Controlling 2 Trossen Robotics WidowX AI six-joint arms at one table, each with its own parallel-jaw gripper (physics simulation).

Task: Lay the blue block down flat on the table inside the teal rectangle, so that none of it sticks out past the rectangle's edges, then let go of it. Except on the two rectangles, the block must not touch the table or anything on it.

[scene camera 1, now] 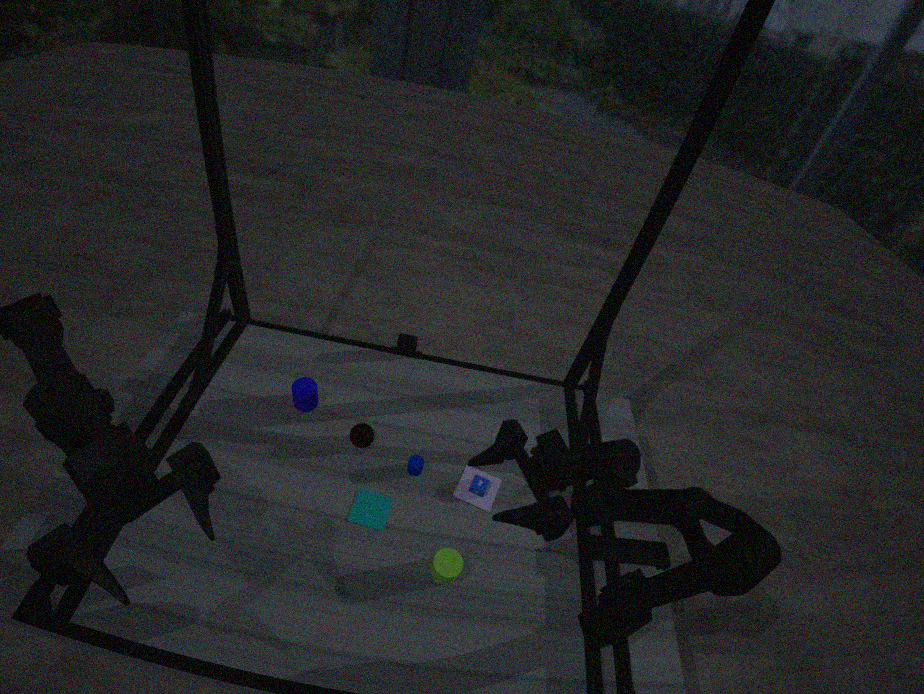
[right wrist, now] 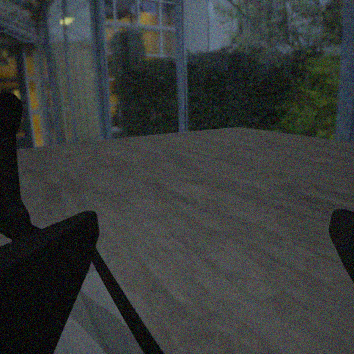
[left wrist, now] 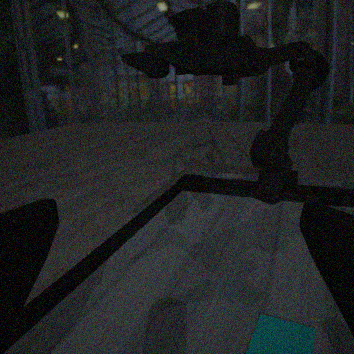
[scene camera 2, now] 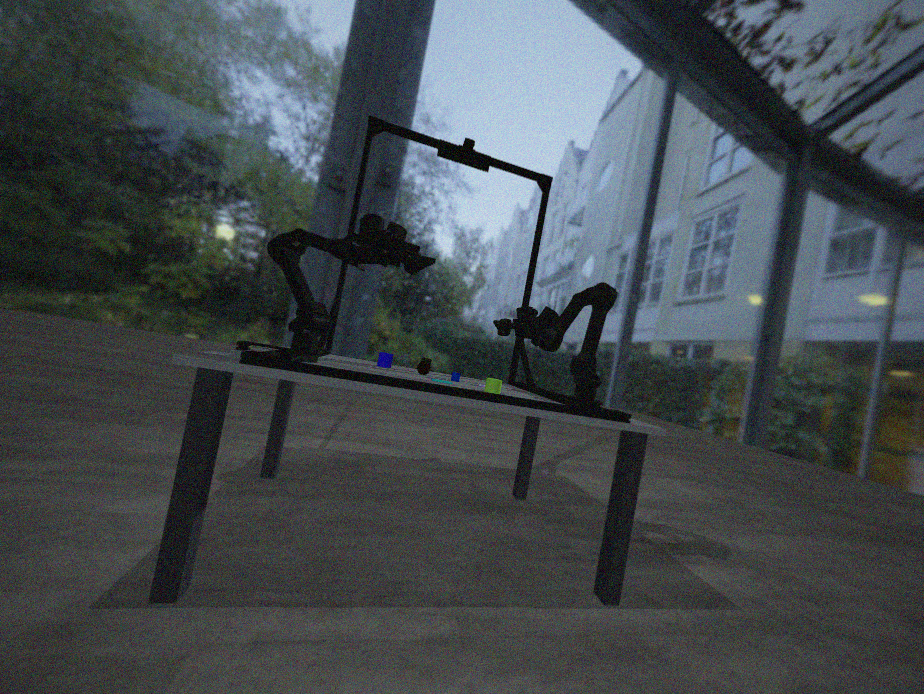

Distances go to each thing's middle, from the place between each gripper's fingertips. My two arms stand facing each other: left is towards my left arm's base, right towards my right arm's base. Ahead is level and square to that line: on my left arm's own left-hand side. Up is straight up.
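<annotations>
The green cylinder (scene camera 1: 447, 564) has my left hand 40 mm short of it and 220 mm above it. The teal rectangle (scene camera 1: 370, 509), counted from that same left hand, is 240 mm below, 170 mm to the right and 30 mm behind. Going by their middles, of the things named here the green cylinder is the nearest to my left hand.
From my right hand, I find the green cylinder 32 cm below, 28 cm to the left and 20 cm behind. My right gripper itself is 34 cm above the teal rectangle, 27 cm past it and 12 cm to the right of it. Going by its middle, the teal rectangle is nearer to my left hand than to my right gripper.
</annotations>
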